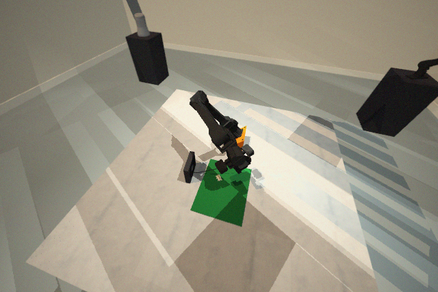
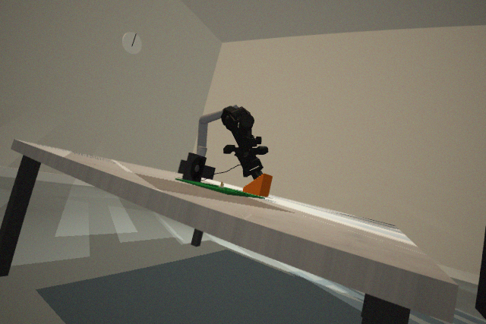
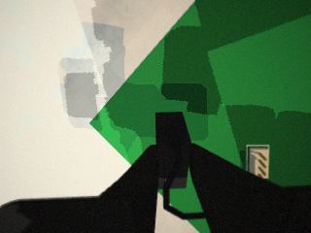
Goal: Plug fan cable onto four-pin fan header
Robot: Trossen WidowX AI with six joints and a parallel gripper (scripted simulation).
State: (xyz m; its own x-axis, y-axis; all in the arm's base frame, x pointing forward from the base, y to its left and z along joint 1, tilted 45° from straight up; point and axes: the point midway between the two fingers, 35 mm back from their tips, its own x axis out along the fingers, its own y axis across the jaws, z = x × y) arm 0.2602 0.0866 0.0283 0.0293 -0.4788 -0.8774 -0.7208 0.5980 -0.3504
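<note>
Right now my gripper tip is 100 mm above the four-pin header, 90 mm to the left of it and 30 mm short of it. Also, from my gripper tip: green board 110 mm below, 70 mm ahead, 50 mm to the right; then black fan 230 mm to the right, 40 mm below, 40 mm ahead; then black fan cable plug 10 mm below.
</note>
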